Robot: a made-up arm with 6 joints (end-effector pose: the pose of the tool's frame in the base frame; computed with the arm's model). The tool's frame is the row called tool.
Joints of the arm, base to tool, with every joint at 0 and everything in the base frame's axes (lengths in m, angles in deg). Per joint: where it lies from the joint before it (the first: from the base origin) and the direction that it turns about. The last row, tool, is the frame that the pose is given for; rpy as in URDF.
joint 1: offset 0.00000 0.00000 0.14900 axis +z
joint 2: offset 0.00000 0.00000 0.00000 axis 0.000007 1 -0.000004
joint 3: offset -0.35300 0.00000 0.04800 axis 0.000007 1 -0.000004
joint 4: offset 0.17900 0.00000 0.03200 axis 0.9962 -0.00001 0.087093
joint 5: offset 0.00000 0.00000 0.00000 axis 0.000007 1 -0.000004
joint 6: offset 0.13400 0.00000 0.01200 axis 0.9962 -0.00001 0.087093
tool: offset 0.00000 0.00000 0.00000 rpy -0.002 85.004 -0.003
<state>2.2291 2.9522 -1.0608 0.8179 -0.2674 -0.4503</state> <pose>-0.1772 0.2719 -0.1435 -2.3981 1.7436 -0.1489</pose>
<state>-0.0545 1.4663 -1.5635 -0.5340 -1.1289 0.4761</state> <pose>0.2261 0.0497 0.6678 -0.4263 0.3766 0.2453</pose>
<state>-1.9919 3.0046 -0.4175 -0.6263 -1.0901 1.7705</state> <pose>-0.0298 -0.2378 -0.0864 2.8094 -0.3936 0.7392</pose>
Working (the frame after each row of the table, in the pose's form):
after joint 1: 0.0000 0.0000 0.1490 0.0000 0.0000 -1.9919
after joint 2: 0.0000 0.0000 0.1490 2.5699 1.6649 -0.1763
after joint 3: -0.1456 -0.3251 0.1497 2.3207 1.5034 -0.6604
after joint 4: -0.0903 -0.2016 0.0282 1.8059 1.5035 -0.1582
after joint 5: -0.0903 -0.2016 0.0282 1.3115 0.6989 -0.9612
after joint 6: -0.0298 -0.2378 -0.0864 -2.7173 0.5275 1.4303

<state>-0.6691 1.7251 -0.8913 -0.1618 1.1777 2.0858</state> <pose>0.1448 -0.1400 0.2543 -2.8402 -0.6883 0.4930</pose>
Working (the frame after each row of the table, in the pose's form):
after joint 1: 0.0000 0.0000 0.1490 0.0000 0.0000 -0.6691
after joint 2: 0.0000 0.0000 0.1490 0.5747 1.6533 -0.4922
after joint 3: 0.0798 -0.0631 0.4904 0.2787 0.8017 -0.6293
after joint 4: 0.1927 -0.1524 0.3794 0.1261 0.8500 -0.5743
after joint 5: 0.1927 -0.1524 0.3794 0.4906 1.9873 -0.4717
after joint 6: 0.1448 -0.1400 0.2543 1.7588 0.6852 -2.2797

